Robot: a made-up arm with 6 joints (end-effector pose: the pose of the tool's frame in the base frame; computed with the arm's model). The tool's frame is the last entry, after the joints. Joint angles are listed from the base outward.
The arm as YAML. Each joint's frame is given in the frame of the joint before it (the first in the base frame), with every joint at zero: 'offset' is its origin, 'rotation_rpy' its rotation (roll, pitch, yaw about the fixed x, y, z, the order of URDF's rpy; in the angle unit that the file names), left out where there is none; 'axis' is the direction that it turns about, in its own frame. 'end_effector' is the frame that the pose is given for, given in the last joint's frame.
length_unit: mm
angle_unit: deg
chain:
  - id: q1
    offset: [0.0, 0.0, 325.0]
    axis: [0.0, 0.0, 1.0]
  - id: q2
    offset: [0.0, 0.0, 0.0]
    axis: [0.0, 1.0, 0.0]
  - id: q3
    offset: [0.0, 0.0, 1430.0]
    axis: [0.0, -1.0, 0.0]
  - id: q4
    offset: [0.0, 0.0, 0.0]
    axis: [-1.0, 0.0, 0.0]
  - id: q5
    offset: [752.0, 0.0, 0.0]
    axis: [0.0, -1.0, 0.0]
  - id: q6
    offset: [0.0, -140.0, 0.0]
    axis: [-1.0, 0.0, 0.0]
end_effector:
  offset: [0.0, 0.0, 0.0]
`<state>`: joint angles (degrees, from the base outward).
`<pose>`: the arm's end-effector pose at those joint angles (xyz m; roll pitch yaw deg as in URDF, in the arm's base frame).
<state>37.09 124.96 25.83 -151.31 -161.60 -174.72</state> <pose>0.7127 0.6928 -1.2262 4.46 -63.24 56.76</pose>
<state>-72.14 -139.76 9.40 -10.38 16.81 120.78</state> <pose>-0.6084 1.4393 -0.3594 68.41 -14.27 110.94</pose>
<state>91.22 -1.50 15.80 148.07 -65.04 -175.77</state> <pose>-0.1328 0.6558 2.0488 77.62 -59.33 21.17</pose>
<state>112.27 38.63 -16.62 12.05 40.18 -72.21</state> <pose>-0.3832 1.2969 0.8409 65.11 15.55 120.31</pose>
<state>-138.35 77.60 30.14 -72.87 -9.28 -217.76</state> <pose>-1.3773 -1.1697 -0.0125 -59.10 49.40 -124.65</pose>
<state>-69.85 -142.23 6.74 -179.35 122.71 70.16</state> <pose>-0.3920 1.4747 -0.4164 110.46 -26.26 -70.46</pose>
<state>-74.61 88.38 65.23 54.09 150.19 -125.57</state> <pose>0.4955 -2.1096 0.1740 15.47 -37.53 74.88</pose>
